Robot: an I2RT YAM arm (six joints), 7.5 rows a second.
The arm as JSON. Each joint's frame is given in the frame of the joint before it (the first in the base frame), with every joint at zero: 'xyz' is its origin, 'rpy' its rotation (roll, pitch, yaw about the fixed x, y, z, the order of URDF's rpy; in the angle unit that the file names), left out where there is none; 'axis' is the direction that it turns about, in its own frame. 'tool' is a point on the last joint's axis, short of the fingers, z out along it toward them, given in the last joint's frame.
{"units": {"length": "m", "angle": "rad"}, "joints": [
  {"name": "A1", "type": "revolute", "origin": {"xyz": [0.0, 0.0, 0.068], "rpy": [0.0, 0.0, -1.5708]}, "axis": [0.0, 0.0, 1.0]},
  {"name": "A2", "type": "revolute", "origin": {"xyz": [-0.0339, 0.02, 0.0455], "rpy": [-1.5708, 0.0, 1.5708]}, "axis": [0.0, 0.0, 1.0]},
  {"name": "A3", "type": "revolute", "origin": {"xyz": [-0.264, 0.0, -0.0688], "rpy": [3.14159, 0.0, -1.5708]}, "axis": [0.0, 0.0, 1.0]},
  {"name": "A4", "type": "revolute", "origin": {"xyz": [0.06, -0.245, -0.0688], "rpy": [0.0, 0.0, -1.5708]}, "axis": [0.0, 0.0, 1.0]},
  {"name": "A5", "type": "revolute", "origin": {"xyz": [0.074, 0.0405, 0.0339], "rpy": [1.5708, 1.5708, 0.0]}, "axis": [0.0, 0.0, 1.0]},
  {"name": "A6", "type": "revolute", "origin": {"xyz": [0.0, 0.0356, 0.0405], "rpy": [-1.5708, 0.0, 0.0]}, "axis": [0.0, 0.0, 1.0]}
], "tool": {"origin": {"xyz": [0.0, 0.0, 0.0], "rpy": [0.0, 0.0, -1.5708]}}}
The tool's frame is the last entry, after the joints.
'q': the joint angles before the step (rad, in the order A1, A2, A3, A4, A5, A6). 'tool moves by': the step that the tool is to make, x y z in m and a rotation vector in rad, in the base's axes. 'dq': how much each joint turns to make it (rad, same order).
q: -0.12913 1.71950 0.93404 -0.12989 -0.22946 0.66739
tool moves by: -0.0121 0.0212 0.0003 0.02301 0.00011 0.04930
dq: 0.05820 -0.04918 -0.05646 0.00992 -0.01269 0.02162
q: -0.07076 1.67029 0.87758 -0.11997 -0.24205 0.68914
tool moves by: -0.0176 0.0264 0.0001 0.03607 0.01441 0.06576
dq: 0.07896 -0.06291 -0.06614 -0.00402 -0.02021 0.03318
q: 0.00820 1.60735 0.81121 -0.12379 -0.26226 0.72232
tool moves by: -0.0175 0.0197 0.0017 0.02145 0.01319 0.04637
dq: 0.06714 -0.06364 -0.05499 -0.01285 -0.00497 0.03091
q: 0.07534 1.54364 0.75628 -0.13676 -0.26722 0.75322
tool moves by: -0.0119 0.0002 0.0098 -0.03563 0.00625 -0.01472
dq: 0.00907 -0.06803 -0.01406 -0.06353 0.04229 -0.00197
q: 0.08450 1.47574 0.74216 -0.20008 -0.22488 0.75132
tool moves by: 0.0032 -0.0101 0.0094 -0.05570 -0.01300 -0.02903
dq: -0.03095 -0.01180 0.03201 -0.04192 0.04422 -0.03590
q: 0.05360 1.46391 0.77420 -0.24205 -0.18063 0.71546
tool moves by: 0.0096 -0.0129 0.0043 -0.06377 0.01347 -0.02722
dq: -0.04051 0.03197 0.05483 -0.04614 0.04345 -0.04850
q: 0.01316 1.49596 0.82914 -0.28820 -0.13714 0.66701
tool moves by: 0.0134 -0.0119 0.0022 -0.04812 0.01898 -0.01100
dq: -0.03651 0.05334 0.06702 -0.03848 0.02524 -0.04874
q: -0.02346 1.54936 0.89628 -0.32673 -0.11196 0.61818
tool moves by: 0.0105 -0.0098 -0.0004 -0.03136 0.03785 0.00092
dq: -0.02883 0.05154 0.06074 -0.05040 0.01152 -0.04297
